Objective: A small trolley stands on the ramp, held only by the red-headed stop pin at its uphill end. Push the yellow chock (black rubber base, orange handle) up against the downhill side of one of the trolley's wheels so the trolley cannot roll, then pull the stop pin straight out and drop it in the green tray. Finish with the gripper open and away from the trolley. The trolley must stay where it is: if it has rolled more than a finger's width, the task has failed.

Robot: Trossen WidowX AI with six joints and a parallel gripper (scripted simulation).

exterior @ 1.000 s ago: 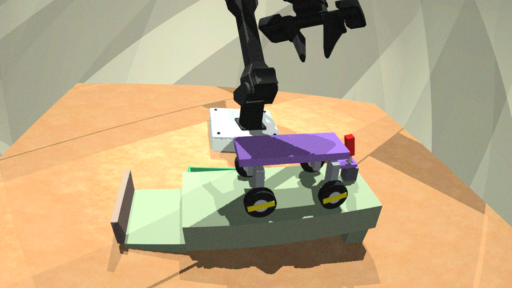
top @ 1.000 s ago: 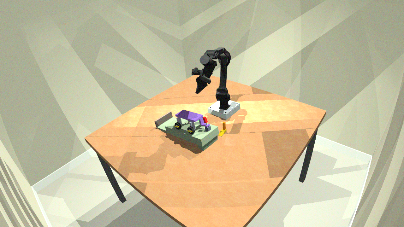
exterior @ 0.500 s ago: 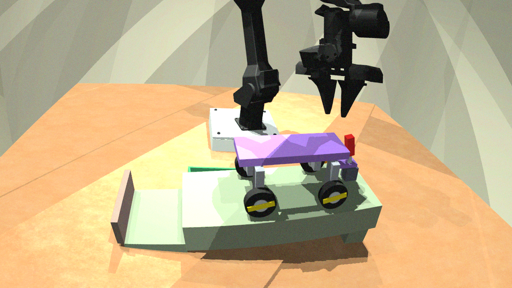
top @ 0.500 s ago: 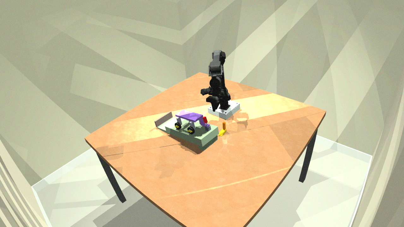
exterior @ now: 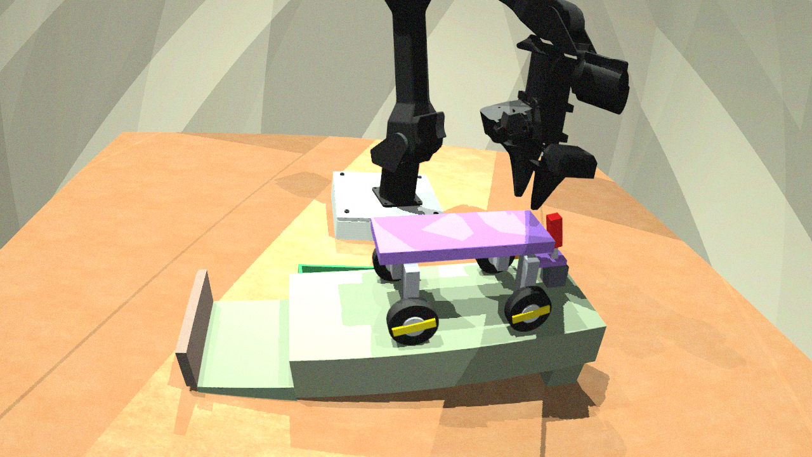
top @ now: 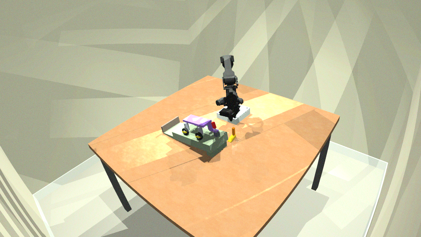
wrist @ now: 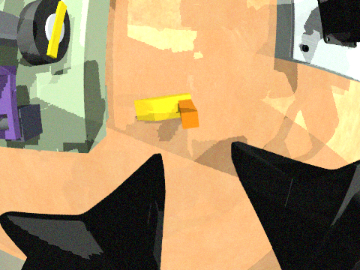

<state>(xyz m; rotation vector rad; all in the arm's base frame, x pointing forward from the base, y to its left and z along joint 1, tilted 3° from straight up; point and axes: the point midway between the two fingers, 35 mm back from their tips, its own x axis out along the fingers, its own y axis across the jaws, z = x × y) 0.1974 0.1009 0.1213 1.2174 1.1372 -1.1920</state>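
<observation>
My gripper tip is 100 mm above the yellow chock and 20 mm short of it. From my gripper tip the other things lie so: purple trolley (160 mm to the right, 130 mm ahead, 10 mm below); then pale green ramp (160 mm to the right, 130 mm ahead, 80 mm below); then red-headed stop pin (130 mm ahead, 40 mm to the right, 10 mm above).
</observation>
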